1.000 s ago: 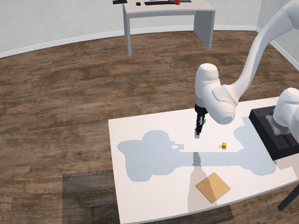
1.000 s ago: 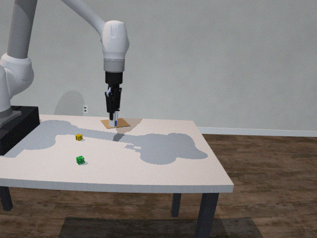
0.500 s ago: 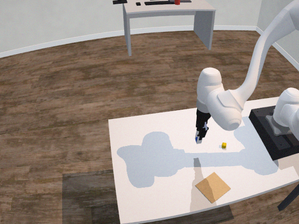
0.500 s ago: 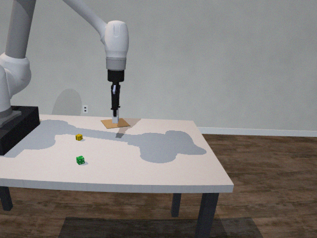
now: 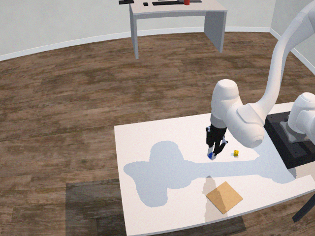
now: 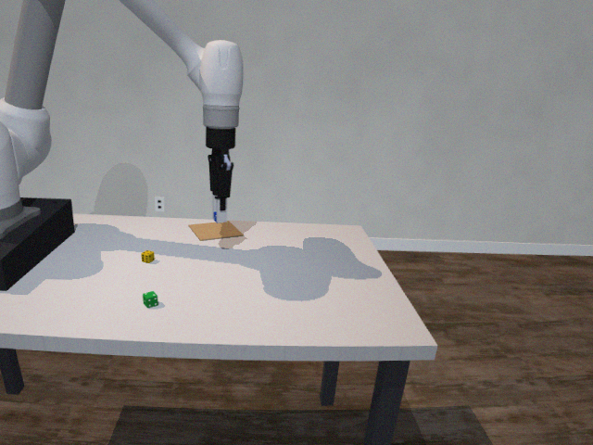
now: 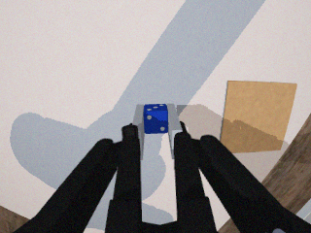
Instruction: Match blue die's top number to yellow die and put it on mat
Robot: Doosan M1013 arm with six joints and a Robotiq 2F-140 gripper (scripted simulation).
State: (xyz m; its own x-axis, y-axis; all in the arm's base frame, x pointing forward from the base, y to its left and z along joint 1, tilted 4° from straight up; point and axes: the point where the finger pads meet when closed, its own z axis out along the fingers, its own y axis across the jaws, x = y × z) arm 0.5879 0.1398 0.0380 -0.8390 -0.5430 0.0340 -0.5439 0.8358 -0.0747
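The tan mat is 60 mm behind my hand, 190 mm to the left of it and 130 mm below it. Also, from my hand: yellow die (180 mm behind, 80 mm to the right, 120 mm below); blue die (20 mm below); green die (80 mm behind, 290 mm to the right, 120 mm below).
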